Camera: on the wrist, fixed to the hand. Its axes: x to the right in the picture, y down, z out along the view.
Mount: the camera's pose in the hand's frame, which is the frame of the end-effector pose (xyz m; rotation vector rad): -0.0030 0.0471 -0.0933 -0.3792 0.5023 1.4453
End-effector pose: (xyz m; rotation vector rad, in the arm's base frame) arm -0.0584 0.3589 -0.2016 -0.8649 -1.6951 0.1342
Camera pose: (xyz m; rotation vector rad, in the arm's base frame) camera 0.0461 0.3588 -0.1978 -2.0660 -0.3666 0.5129
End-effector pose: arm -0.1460 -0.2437 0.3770 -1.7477 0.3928 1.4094
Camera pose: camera -0.1185 -0.3435 0.3624 1.6212 -1.5501 -1.4818
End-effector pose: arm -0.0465 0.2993 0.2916 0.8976 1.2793 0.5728
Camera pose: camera -0.1323 0.3460 0.3288 1.3031 0.6816 2.1907
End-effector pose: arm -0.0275 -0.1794 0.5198 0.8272 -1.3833 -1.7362
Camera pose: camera 0.0606 -0.2288 0.5468 -0.0717 -0.8131 -0.5263
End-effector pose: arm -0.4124 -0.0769 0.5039 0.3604 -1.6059 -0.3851
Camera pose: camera -0.3191 -0.0364 0.5283 -0.9214 -0.9248 0.4910
